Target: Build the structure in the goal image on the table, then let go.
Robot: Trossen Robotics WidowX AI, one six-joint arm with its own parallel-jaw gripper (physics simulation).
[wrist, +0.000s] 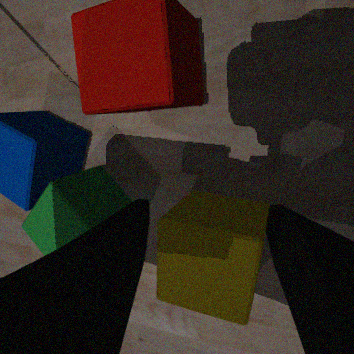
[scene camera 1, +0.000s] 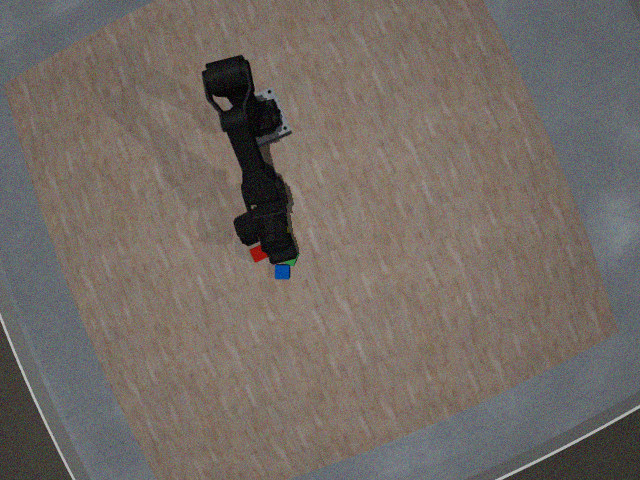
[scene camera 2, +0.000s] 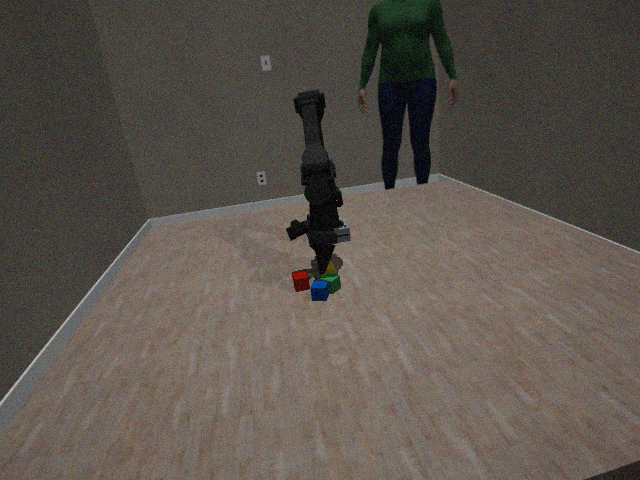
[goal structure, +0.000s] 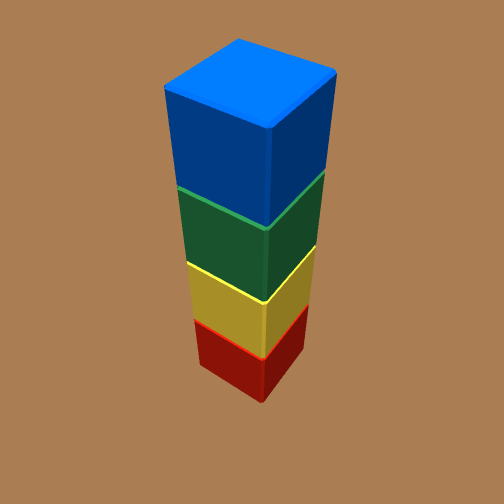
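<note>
A yellow cube [scene camera 2: 329,268] [wrist: 205,277] stands on the table between the two black fingers of my gripper [scene camera 2: 322,272] [wrist: 208,213]. The fingers are partly open around it; the right one meets its edge in the wrist view, and a thin gap shows at the left one. A green block [scene camera 1: 292,259] [scene camera 2: 333,283] [wrist: 42,220] lies just outside the left finger, partly hidden by it. A blue cube [scene camera 1: 282,271] [scene camera 2: 319,290] [wrist: 15,155] is close beside the green block. A red cube [scene camera 1: 257,253] [scene camera 2: 300,281] [wrist: 122,57] stands apart. The arm hides my fingertips in scene camera 1.
The arm's silver base plate [scene camera 1: 266,138] [scene camera 2: 342,233] is behind the blocks. The arm casts a shadow over the yellow cube. A person in a green top [scene camera 2: 405,46] stands in the background near the walls.
</note>
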